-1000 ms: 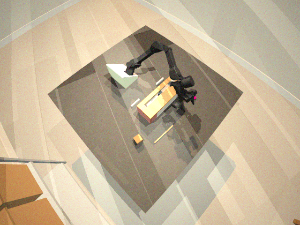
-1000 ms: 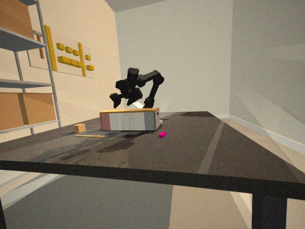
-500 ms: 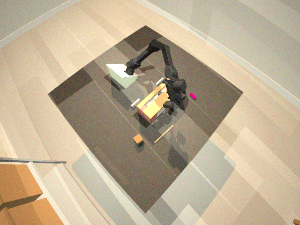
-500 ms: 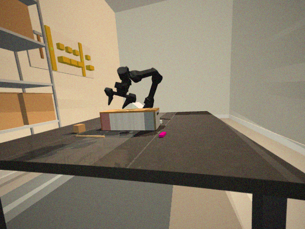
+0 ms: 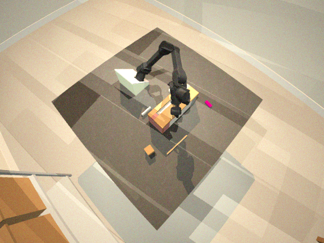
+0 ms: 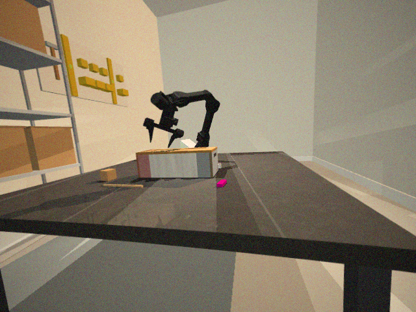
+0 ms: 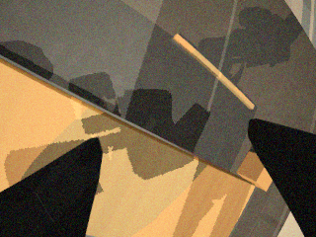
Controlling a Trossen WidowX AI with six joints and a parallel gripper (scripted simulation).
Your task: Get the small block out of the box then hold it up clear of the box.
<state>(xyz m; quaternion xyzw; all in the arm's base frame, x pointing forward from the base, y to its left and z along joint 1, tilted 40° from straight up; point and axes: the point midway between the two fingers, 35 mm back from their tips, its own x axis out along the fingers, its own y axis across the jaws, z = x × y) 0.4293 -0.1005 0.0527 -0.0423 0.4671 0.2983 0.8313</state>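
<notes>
Now: gripper tip 100 mm past the grey-blue block, 80 mm to the right of it and 70 mm above it. Round my gripper tip: wooden stick (120 mm ahead, 120 mm to the right, 160 mm below).
</notes>
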